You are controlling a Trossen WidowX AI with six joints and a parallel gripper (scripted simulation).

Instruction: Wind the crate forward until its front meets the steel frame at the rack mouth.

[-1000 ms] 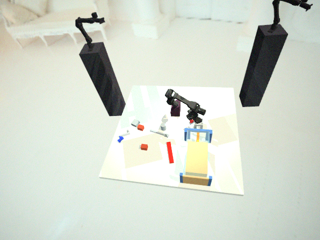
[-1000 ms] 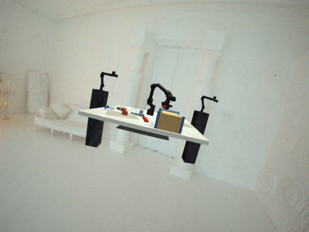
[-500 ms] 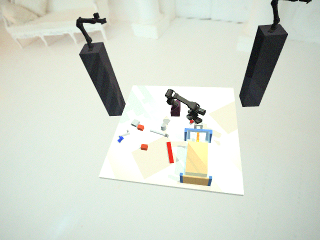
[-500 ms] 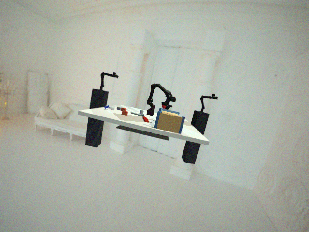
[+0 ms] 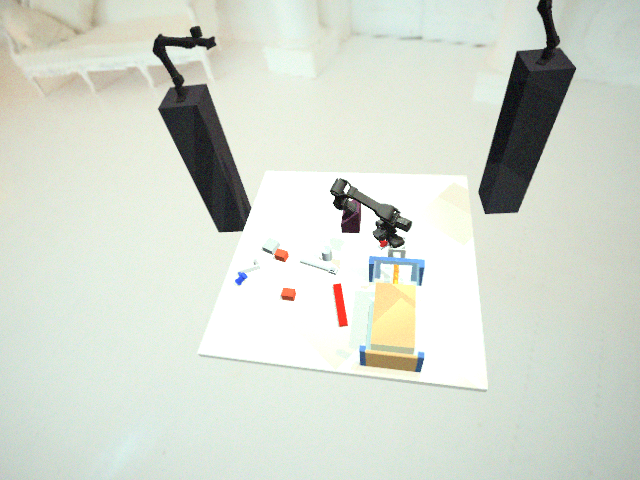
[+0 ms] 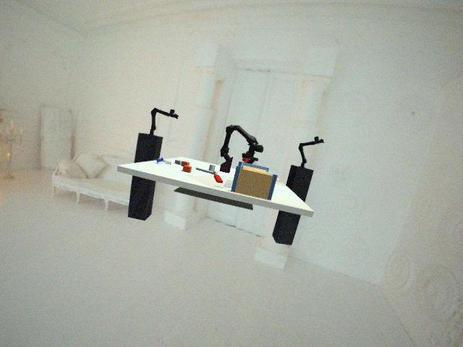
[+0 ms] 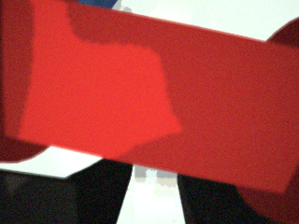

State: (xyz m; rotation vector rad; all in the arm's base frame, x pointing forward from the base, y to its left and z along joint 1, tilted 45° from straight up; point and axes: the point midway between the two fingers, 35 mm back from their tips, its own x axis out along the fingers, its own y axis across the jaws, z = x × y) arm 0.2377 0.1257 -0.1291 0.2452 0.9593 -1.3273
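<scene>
My gripper tip is 2 cm below the red-knobbed winch handle and 1 cm to the left of it. Round my gripper tip: red grip 5 cm above, 4 cm to the right, 2 cm ahead; hand winch 9 cm below, 4 cm to the left, 4 cm behind; blue steel frame 13 cm ahead, 2 cm to the left, 1 cm below.
</scene>
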